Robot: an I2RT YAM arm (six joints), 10 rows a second.
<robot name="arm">
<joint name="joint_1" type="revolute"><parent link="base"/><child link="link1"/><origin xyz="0.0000 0.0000 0.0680" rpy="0.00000 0.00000 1.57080"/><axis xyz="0 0 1"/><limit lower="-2.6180" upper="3.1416"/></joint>
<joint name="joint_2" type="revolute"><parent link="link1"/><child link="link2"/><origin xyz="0.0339 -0.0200 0.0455" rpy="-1.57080 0.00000 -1.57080"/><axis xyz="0 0 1"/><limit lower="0.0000" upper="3.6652"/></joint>
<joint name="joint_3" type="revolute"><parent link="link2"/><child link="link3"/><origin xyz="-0.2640 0.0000 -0.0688" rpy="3.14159 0.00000 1.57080"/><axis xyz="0 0 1"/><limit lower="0.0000" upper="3.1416"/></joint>
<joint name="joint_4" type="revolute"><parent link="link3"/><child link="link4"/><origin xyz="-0.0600 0.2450 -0.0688"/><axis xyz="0 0 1"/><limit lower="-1.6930" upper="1.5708"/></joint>
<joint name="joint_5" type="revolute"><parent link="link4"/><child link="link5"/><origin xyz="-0.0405 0.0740 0.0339" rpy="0.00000 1.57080 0.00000"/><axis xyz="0 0 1"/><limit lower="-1.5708" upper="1.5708"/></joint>
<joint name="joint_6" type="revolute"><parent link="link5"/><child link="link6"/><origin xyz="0.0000 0.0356 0.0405" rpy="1.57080 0.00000 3.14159"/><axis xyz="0 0 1"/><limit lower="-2.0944" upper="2.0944"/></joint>
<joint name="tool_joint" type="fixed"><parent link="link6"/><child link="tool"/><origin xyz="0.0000 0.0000 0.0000" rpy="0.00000 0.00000 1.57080"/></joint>
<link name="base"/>
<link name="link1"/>
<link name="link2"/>
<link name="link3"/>
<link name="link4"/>
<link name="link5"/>
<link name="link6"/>
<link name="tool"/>
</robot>
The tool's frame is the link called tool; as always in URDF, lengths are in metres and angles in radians.
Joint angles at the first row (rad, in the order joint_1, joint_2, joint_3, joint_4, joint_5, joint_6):
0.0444 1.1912 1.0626 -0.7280 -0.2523 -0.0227
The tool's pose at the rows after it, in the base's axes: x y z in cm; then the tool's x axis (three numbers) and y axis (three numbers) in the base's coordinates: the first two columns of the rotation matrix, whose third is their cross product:
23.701, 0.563, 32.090, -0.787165, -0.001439, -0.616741, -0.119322, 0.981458, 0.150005
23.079, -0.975, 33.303, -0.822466, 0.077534, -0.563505, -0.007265, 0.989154, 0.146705
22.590, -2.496, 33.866, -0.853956, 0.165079, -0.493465, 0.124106, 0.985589, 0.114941
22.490, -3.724, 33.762, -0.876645, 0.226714, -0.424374, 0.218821, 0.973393, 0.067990
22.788, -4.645, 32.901, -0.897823, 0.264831, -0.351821, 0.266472, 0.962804, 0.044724
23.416, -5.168, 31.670, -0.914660, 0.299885, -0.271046, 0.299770, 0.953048, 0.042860
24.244, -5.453, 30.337, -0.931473, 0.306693, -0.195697, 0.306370, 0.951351, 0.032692
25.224, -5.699, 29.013, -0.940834, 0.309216, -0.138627, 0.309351, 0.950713, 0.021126
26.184, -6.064, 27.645, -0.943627, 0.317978, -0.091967, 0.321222, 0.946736, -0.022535
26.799, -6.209, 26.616, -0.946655, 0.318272, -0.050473, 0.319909, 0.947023, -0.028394
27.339, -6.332, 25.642, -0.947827, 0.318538, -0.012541, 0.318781, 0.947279, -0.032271
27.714, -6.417, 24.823, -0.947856, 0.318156, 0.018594, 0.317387, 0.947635, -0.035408
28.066, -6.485, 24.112, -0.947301, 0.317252, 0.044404, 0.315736, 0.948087, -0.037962
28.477, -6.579, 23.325, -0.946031, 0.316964, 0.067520, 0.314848, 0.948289, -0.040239
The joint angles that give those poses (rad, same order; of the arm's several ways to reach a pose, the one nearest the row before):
-0.0055 1.1916 1.1427 -0.8585 -0.1963 -0.0059
-0.0673 1.2022 1.2152 -0.9814 -0.1634 0.0223
-0.1257 1.2259 1.2732 -1.0954 -0.1001 0.0570
-0.1703 1.2598 1.3083 -1.1767 -0.0399 0.0750
-0.2039 1.3010 1.3155 -1.2232 -0.0185 0.0776
-0.2199 1.3521 1.3151 -1.2564 -0.0181 0.0933
-0.2233 1.4082 1.3144 -1.2778 -0.0147 0.0929
-0.2233 1.4647 1.3144 -1.2800 -0.0082 0.0933
-0.2234 1.5211 1.3143 -1.2747 0.0319 0.1013
-0.2234 1.5619 1.3144 -1.2758 0.0334 0.1009
-0.2234 1.5997 1.3144 -1.2762 0.0334 0.1009
-0.2234 1.6291 1.3125 -1.2762 0.0334 0.1005
-0.2230 1.6558 1.3125 -1.2755 0.0334 0.1002
-0.2230 1.6848 1.3125 -1.2698 0.0334 0.1001

